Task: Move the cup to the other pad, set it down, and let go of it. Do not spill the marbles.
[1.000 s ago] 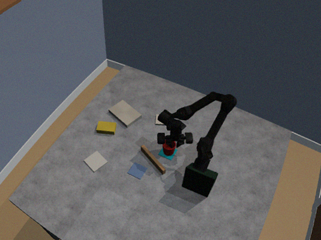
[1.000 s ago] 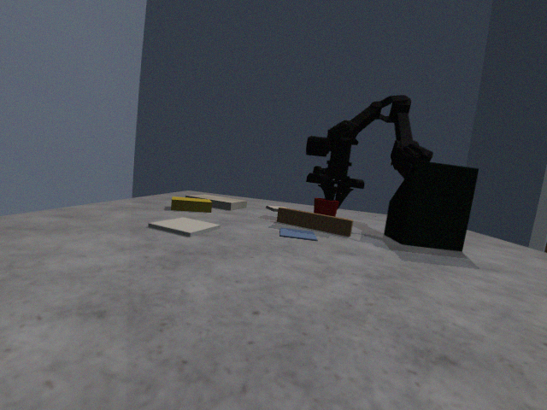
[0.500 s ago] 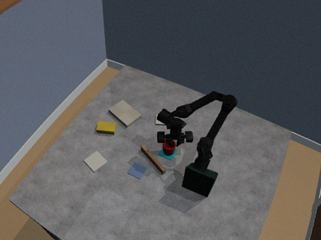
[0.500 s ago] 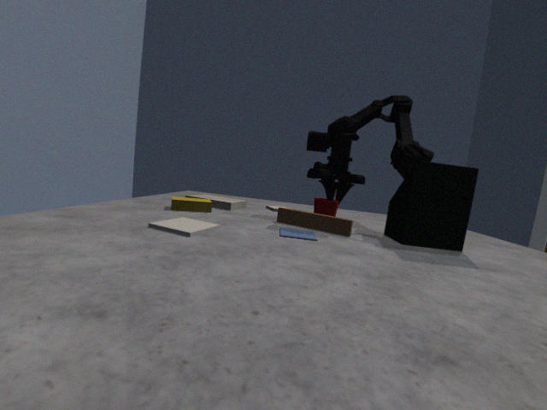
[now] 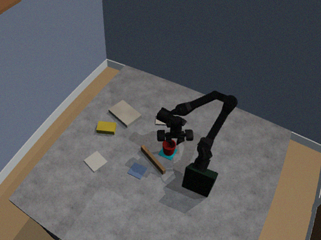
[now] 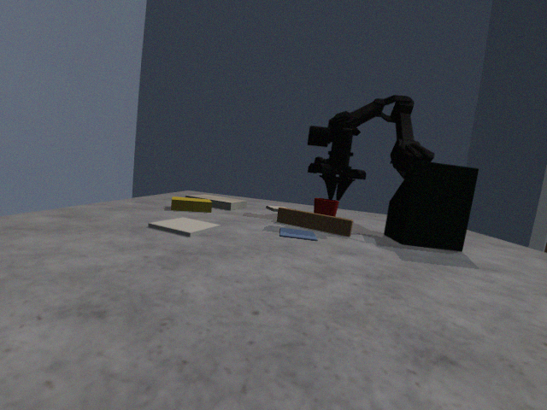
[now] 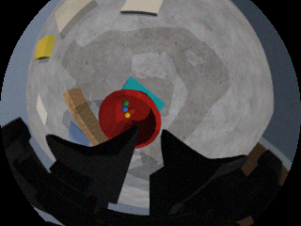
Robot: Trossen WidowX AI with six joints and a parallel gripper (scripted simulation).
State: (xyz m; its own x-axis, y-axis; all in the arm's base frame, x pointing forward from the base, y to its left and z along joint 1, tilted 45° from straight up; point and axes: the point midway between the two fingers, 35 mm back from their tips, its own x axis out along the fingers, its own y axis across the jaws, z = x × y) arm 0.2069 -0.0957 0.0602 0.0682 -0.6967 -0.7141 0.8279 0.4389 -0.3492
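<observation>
Now: gripper tip 3 cm short of the cup, 1 cm to the right of it and 4 cm above it. The rest, counted from my gripper tip: beige slab 39 cm ahead, 8 cm to the right, 6 cm below; then cyan pad 3 cm ahead, 1 cm to the left, 8 cm below; then wooden bar 6 cm ahead, 11 cm to the left, 6 cm below.
</observation>
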